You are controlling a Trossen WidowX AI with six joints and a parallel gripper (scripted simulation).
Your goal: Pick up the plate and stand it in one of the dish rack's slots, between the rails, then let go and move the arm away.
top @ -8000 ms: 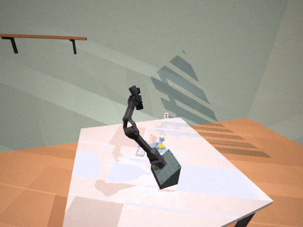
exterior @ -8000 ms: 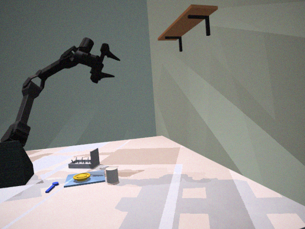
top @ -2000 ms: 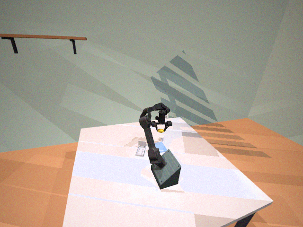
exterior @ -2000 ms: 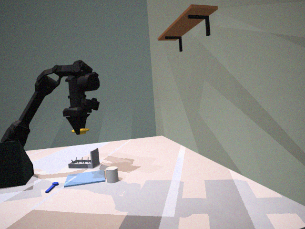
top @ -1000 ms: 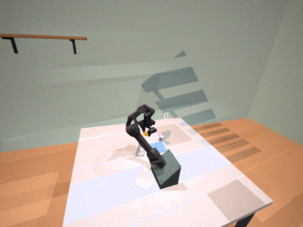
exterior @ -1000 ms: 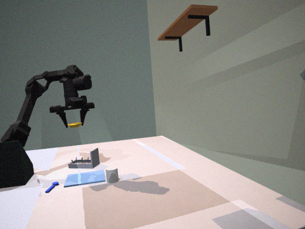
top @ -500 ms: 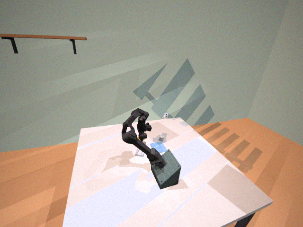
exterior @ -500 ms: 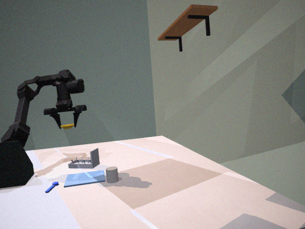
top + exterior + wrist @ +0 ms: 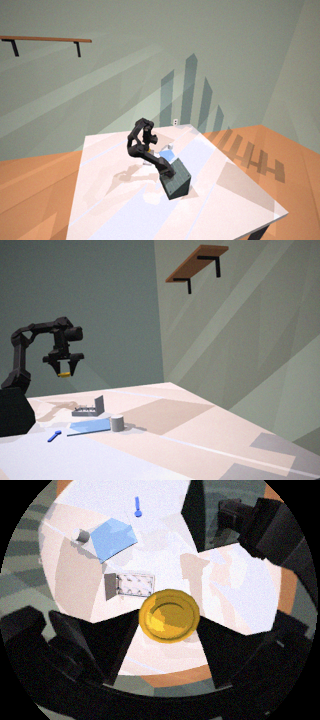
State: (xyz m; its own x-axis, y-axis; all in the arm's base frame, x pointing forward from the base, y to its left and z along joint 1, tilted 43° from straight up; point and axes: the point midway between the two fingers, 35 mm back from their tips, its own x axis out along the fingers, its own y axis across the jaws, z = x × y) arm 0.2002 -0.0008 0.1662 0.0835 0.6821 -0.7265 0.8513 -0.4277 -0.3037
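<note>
My gripper tip is 150 mm above the grey dish rack, 80 mm short of it and 50 mm to the left of it. Round my gripper tip: blue spoon: 270 mm to the right, 170 mm below, 40 mm behind; then yellow plate: 10 mm above; then grey cup: 320 mm to the right, 180 mm ahead, 150 mm below.
</note>
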